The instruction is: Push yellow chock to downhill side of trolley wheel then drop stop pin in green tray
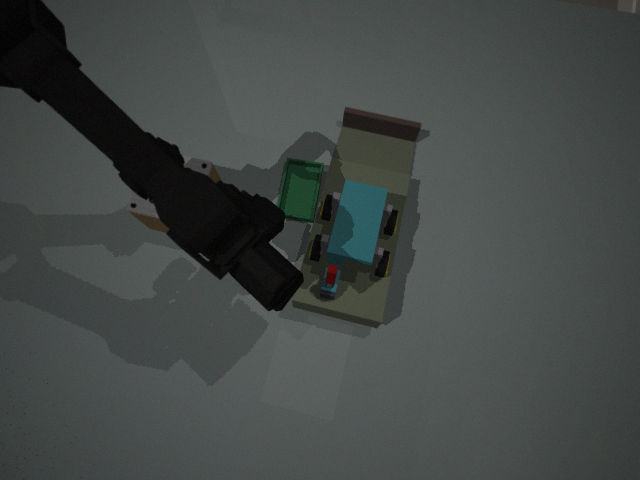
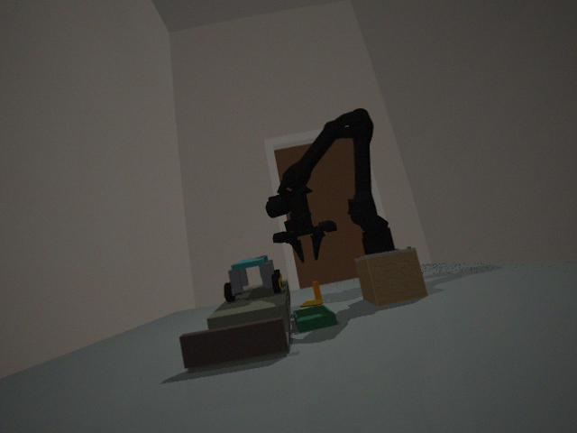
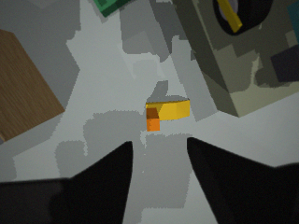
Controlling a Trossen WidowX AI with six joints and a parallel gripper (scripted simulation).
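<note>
The yellow chock lies 10 cm below my gripper tip, 2 cm to the right of it and 1 cm ahead of it. Also, from my gripper tip: olive ramp 17 cm ahead, 8 cm to the left, 8 cm below; red-headed stop pin 13 cm ahead, 1 cm to the right; blue trolley 17 cm ahead, 8 cm to the left, 2 cm below.
</note>
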